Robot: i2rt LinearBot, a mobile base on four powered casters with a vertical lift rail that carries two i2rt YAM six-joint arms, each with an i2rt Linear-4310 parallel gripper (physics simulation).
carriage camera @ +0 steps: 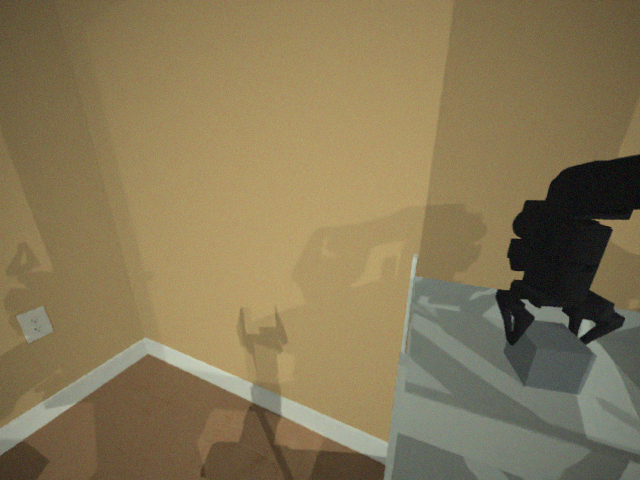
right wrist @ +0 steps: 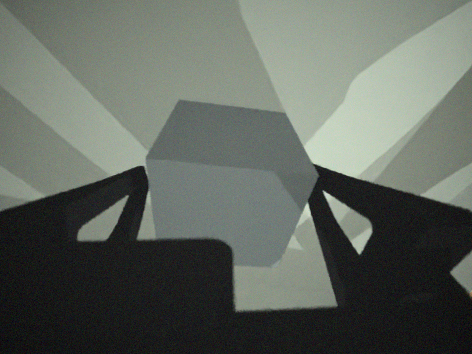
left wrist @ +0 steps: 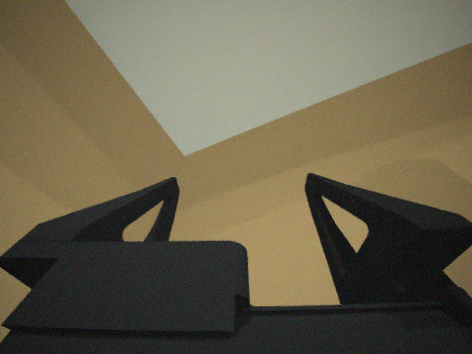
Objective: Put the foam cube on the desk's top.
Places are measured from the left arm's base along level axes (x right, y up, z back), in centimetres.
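Where they show: left gripper, fingertip midpoint: [left wrist: 241, 182]; right gripper, fingertip midpoint: [carriage camera: 540, 345] [right wrist: 227, 173].
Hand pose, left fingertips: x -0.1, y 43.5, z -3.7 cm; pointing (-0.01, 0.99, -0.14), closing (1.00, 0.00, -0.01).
Observation:
After its pixels a point has its place.
The grey foam cube [carriage camera: 560, 367] {x 68.9, y 11.4, z -23.1 cm} [right wrist: 215, 210] {x 69.0, y 14.3, z -27.9 cm} rests on a pale grey, shadow-streaked surface [carriage camera: 439, 374] {x 53.0, y 7.0, z -25.2 cm} [right wrist: 150, 50] {x 65.1, y 7.0, z -33.9 cm} at the lower right of the carriage view. Whether this surface is the desk's top I cannot tell. My right gripper [carriage camera: 547, 343] {x 69.5, y 11.3, z -27.9 cm} [right wrist: 227, 173] {x 69.5, y 11.3, z -27.9 cm} is open and points down, with its fingertips at the cube's upper part, one on either side in the right wrist view. Whether they touch the cube is unclear. The gripper's body hides the cube's lower left part there. My left gripper [left wrist: 241, 182] {x -0.1, y 43.5, z -3.7 cm} is open, with no object between its fingers.
A thin upright edge [carriage camera: 408, 310] {x 53.6, y 4.9, z -46.1 cm} stands along the left side of the pale surface. Tan walls [carriage camera: 284, 155] {x 21.6, y 39.7, z -65.0 cm} meet at a corner behind the brown floor [carriage camera: 134, 392] {x -50.0, y -59.3, z -72.8 cm}, with a white skirting board [carriage camera: 206, 366] {x -20.1, y -50.6, z -80.2 cm} and a wall outlet [carriage camera: 35, 324] {x -72.0, y -19.1, z -65.4 cm}. The left wrist view shows the ceiling [left wrist: 250, 60] {x 8.6, y 184.4, z -15.3 cm}.

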